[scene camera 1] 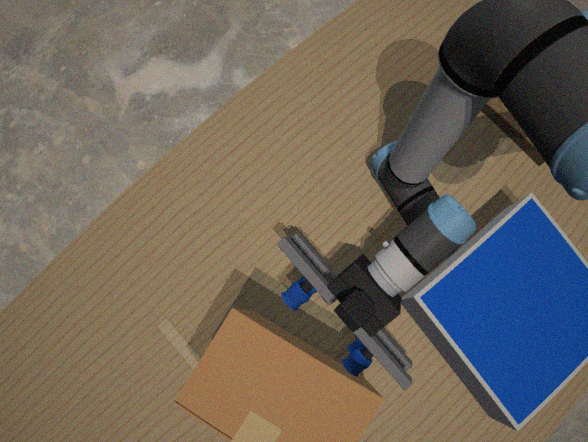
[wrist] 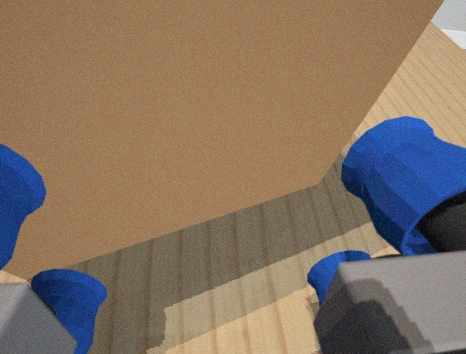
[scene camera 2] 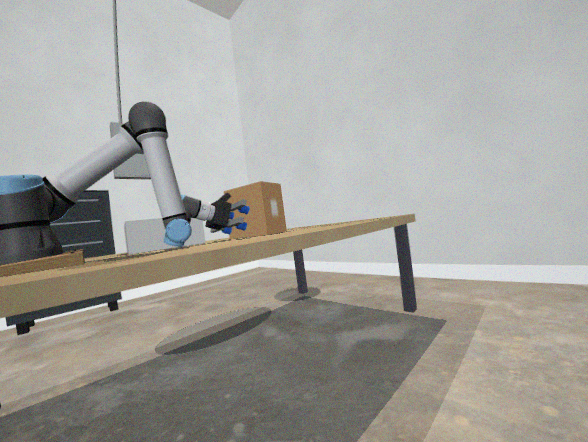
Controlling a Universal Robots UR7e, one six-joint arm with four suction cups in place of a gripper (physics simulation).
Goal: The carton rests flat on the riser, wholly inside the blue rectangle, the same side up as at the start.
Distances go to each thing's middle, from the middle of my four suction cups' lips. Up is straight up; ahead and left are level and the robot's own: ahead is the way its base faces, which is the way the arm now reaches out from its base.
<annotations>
Right now my suction cup is 120 mm short of the brown carton [scene camera 1: 254,373], 30 mm to the right of it and 30 mm below it. The rest, counted from my suction cup: riser with blue rectangle [scene camera 1: 500,310] (260 mm behind, 200 mm to the left, 20 mm below).
</annotations>
